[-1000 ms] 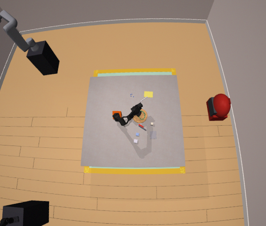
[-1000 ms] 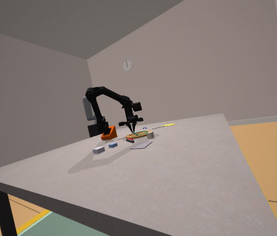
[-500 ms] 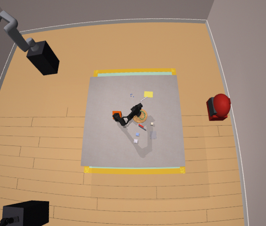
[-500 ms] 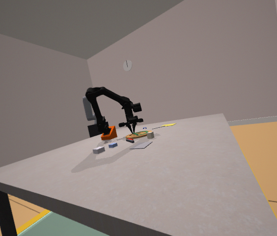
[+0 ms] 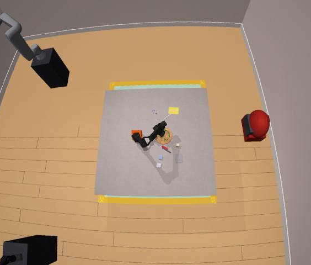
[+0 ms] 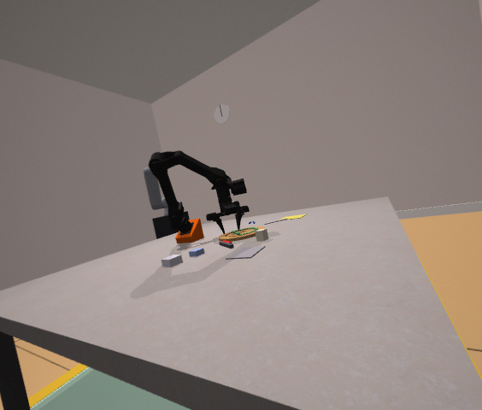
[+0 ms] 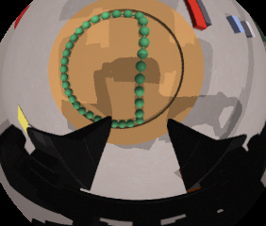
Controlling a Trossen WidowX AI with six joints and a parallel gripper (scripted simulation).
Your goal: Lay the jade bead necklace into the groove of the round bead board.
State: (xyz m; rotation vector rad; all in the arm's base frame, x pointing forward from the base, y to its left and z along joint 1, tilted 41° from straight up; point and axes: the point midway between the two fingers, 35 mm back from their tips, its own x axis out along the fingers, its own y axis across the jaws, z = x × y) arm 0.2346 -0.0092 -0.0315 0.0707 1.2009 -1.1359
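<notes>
My gripper tip is now 6 cm short of the round wooden bead board, 2 cm to the left of it and 1 cm above it. From my gripper tip the other things lie so: beige cube (21 cm ahead, 15 cm to the right); then red-handled tool (18 cm to the right, 7 cm ahead, 1 cm below); then blue block (27 cm to the right, 1 cm below, 1 cm ahead).
</notes>
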